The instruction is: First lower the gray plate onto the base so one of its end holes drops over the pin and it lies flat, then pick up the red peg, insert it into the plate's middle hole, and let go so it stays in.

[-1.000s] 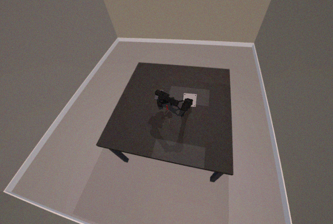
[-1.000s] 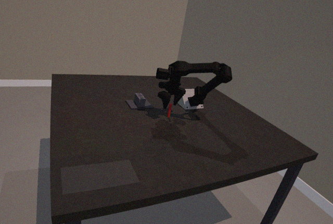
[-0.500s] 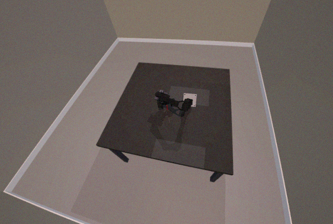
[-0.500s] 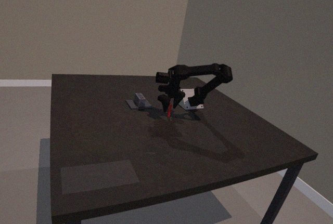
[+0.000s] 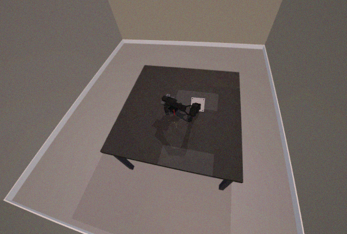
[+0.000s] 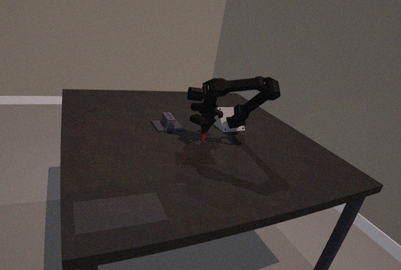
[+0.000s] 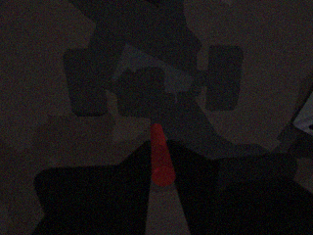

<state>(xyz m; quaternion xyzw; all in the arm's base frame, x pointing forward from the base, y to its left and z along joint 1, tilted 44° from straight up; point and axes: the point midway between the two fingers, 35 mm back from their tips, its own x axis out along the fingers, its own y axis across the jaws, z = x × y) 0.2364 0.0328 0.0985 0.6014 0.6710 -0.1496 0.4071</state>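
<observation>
Right now my gripper tip is 10 cm short of the gray plate and 18 cm to the left of it. Also, from my gripper tip: flat gray base: 10 cm ahead, 17 cm to the right, 3 cm below; red peg: right at my gripper tip.
</observation>
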